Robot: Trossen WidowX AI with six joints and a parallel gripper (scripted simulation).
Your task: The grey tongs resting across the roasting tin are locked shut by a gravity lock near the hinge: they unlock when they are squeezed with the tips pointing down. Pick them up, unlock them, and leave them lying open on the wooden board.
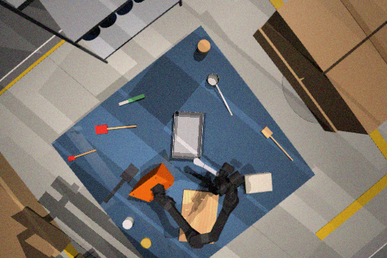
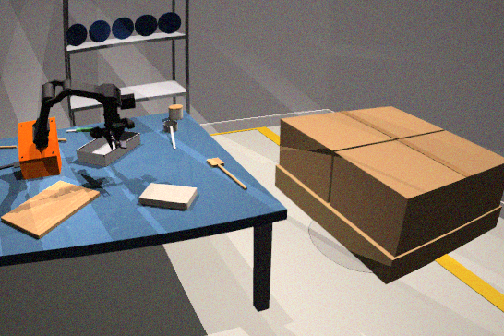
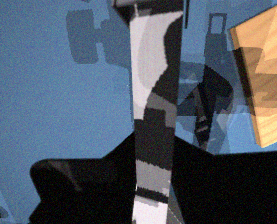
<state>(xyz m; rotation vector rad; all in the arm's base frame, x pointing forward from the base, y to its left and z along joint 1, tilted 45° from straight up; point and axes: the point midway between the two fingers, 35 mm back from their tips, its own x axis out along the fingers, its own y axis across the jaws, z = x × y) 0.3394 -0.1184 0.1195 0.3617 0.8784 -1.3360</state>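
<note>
Right now the wooden board is 300 mm behind my gripper tip, 200 mm to the right of it and 110 mm below it. The rest, counted from my gripper tip: white block (260 mm to the right, 160 mm ahead, 110 mm below); roasting tin (290 mm to the left, 90 mm below, 10 mm behind); black spatula (560 mm behind, 310 mm to the left, 120 mm below).
</note>
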